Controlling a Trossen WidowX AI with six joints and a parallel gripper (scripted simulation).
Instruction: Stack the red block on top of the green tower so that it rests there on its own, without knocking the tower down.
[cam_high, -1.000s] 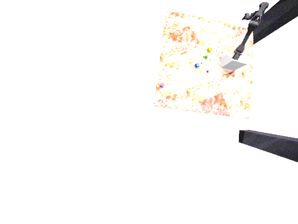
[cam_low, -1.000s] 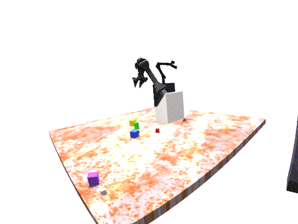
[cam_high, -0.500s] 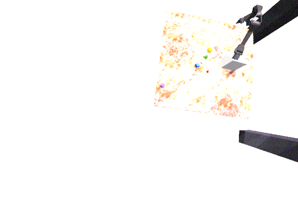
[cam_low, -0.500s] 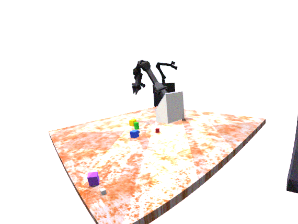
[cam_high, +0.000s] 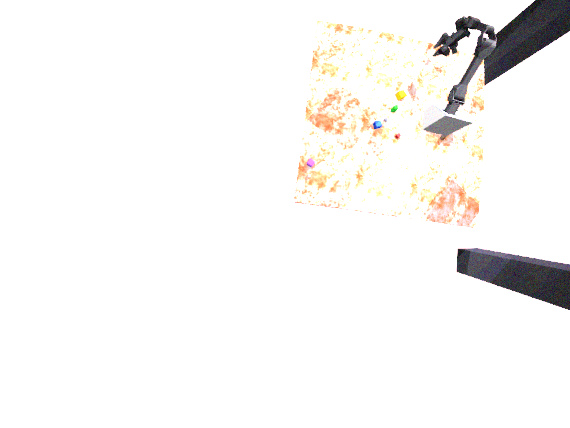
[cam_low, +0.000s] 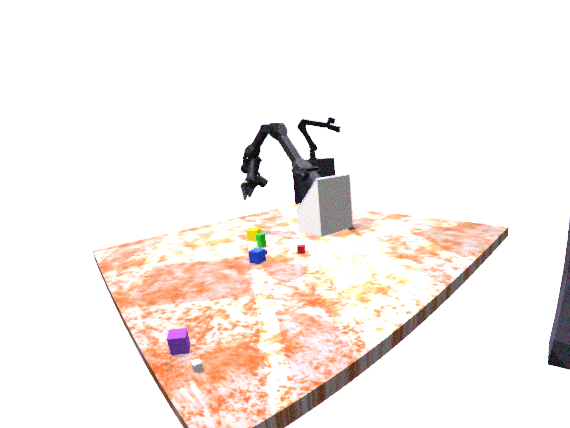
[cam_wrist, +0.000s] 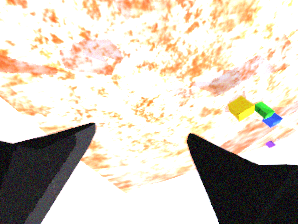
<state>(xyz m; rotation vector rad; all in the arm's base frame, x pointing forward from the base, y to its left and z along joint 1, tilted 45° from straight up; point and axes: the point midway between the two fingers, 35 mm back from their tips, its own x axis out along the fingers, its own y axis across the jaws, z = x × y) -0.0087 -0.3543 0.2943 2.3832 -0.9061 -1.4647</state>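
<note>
My gripper tip is 24 cm short of the red block, 55 cm to the right of it and 11 cm above it. Round my gripper tip: purple block 81 cm ahead, 75 cm to the left, 11 cm below; then blue block 38 cm ahead, 49 cm to the left, 11 cm below; then yellow block 20 cm ahead, 27 cm to the left, 10 cm below.
</note>
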